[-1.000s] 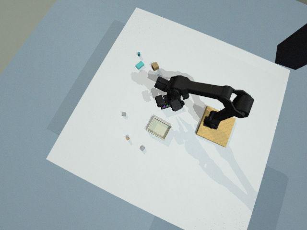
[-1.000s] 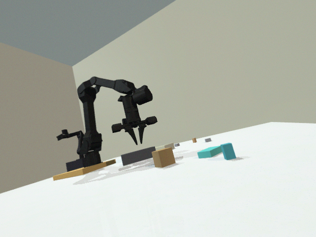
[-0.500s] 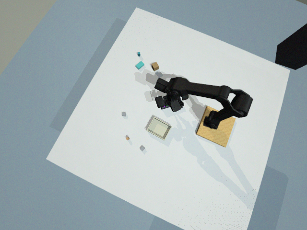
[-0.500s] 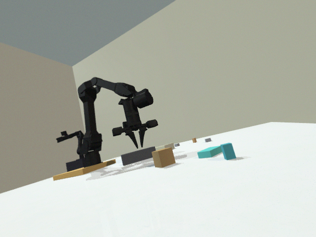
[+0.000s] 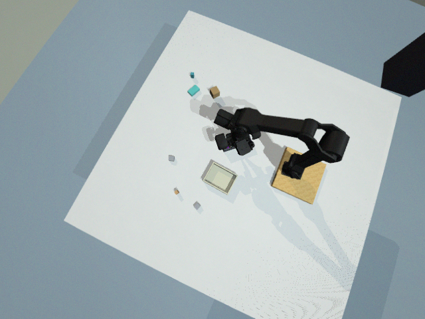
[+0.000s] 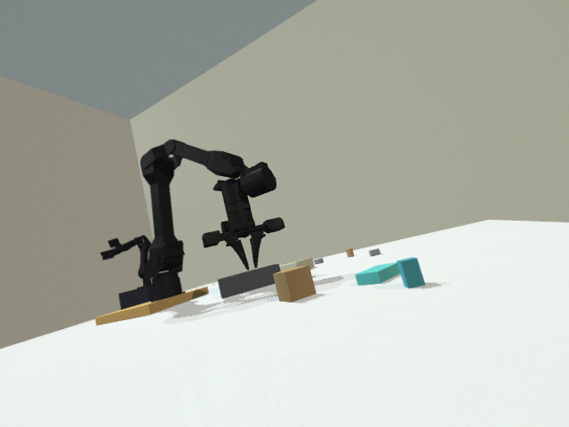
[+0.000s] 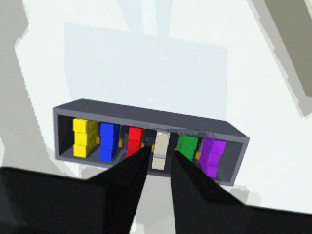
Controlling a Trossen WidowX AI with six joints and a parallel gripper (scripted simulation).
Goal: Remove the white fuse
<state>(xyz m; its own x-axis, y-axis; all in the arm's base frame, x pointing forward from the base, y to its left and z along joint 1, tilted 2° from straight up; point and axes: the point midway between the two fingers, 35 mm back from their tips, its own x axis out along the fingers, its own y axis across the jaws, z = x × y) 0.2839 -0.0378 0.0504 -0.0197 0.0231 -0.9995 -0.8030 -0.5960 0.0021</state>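
The white fuse is 2 cm below my gripper tip. Also, from my gripper tip: teal block (28 cm ahead, 21 cm to the right, 4 cm below); brown cube (17 cm ahead, 23 cm to the right, 3 cm below); cream tray (1 cm ahead, 18 cm to the left, 4 cm below).
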